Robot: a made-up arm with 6 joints.
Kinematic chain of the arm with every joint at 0, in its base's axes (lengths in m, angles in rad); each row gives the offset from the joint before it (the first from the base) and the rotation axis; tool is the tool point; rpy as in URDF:
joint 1: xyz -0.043 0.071 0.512 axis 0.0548 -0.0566 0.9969
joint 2: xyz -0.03 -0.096 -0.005 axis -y
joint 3: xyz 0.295 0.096 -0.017 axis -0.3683 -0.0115 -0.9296
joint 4: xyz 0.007 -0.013 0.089 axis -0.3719 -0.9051 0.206
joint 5: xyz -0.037 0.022 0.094 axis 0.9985 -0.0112 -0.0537
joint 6: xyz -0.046 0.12 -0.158 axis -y
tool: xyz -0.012 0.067 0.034 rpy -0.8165 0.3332 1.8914
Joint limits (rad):
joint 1: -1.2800..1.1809
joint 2: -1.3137..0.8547
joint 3: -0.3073..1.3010
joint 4: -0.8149..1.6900
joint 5: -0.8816..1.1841
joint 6: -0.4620..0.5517
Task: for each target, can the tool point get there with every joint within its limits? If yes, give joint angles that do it. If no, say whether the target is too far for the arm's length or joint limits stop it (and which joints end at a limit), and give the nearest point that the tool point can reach.
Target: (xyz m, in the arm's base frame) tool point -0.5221 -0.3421 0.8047
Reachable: no: joint limits stop it (at a limit: joint 1, joint 2, joint 3, joint 5, joint 6) | nearest point -0.2403 -0.0512 0.7994 | short by 0.405 m
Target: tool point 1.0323 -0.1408 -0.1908
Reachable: no: too far | nearest point 0.4453 -0.0246 0.1803 | short by 0.704 m
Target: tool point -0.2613 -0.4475 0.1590
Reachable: no: joint limits stop it (at a limit: joint 1, joint 4, joint 5, joint 6) | nearest point -0.0959 -0.2410 0.2621 | short by 0.284 m
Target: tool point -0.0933 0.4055 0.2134
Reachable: yes | joints 0.9498 -0.6232 1.0775 1.0226 0.7761 -0.1758
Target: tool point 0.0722 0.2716 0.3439
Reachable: yes | joints 0.2639 -0.3068 -0.1296 1.4045 0.3727 -0.3119
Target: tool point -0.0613 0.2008 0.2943
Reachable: yes | joints 0.6437 -1.0362 0.4313 -0.1979 -0.7265 -0.1903
